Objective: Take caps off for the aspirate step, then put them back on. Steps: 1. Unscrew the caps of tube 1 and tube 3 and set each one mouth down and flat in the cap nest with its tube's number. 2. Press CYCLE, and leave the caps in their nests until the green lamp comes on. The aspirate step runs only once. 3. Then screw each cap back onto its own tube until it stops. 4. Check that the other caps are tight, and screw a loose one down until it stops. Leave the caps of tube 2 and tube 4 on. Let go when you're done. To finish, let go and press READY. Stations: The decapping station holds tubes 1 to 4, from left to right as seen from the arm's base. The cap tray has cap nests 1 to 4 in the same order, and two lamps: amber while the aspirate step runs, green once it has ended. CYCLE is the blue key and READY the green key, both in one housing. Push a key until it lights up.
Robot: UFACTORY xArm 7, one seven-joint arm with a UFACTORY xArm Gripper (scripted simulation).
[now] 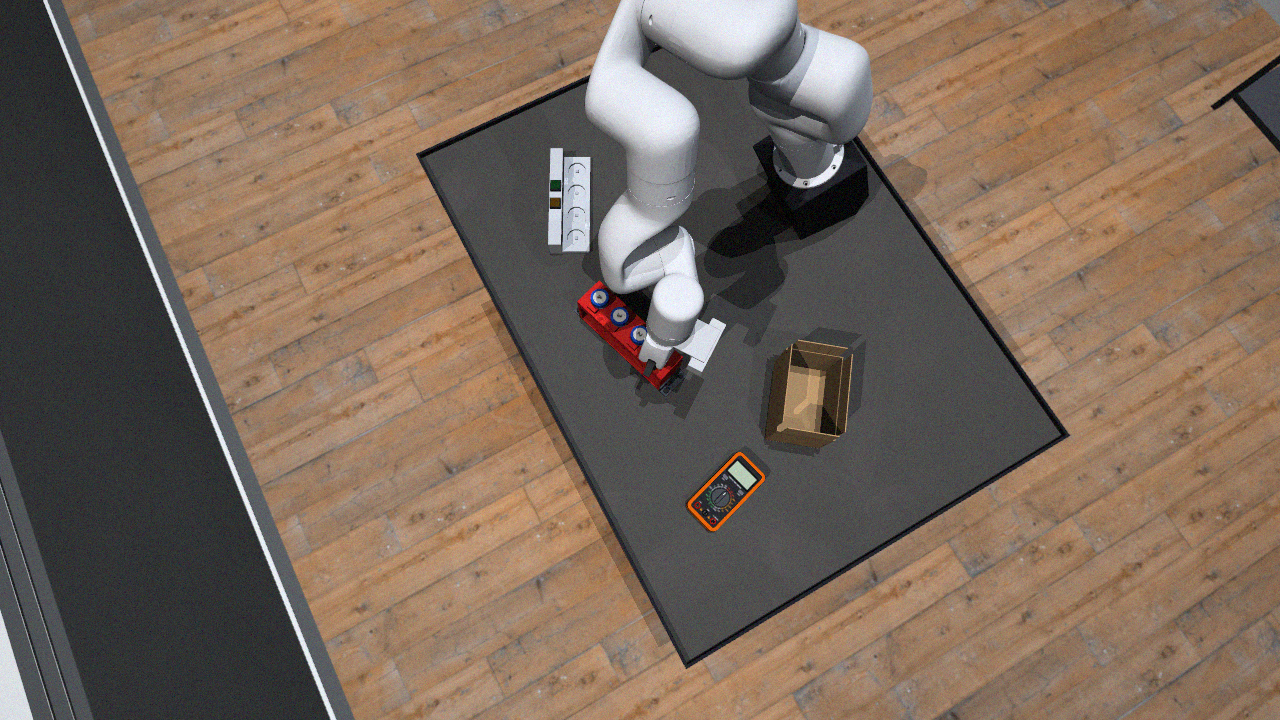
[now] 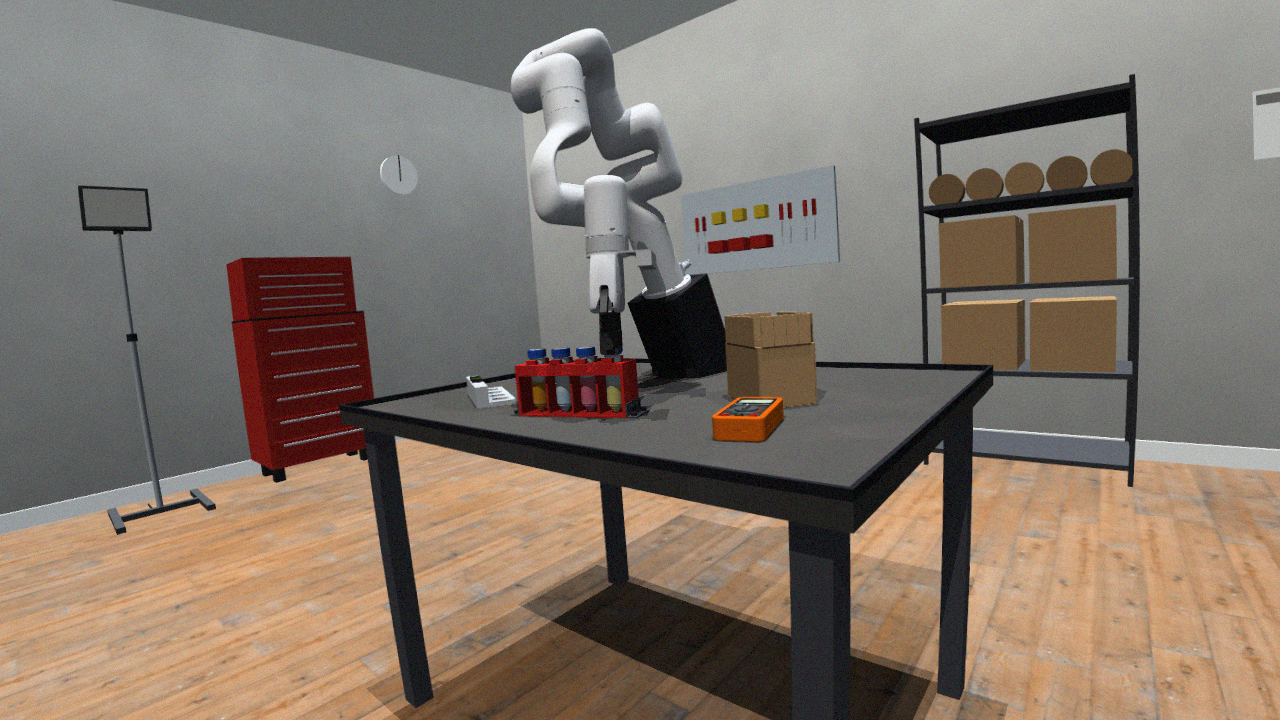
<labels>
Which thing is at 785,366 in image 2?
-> A cardboard box.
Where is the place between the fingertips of my gripper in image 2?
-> At 611,353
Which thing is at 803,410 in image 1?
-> A cardboard box.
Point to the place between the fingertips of my gripper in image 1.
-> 659,354
</labels>
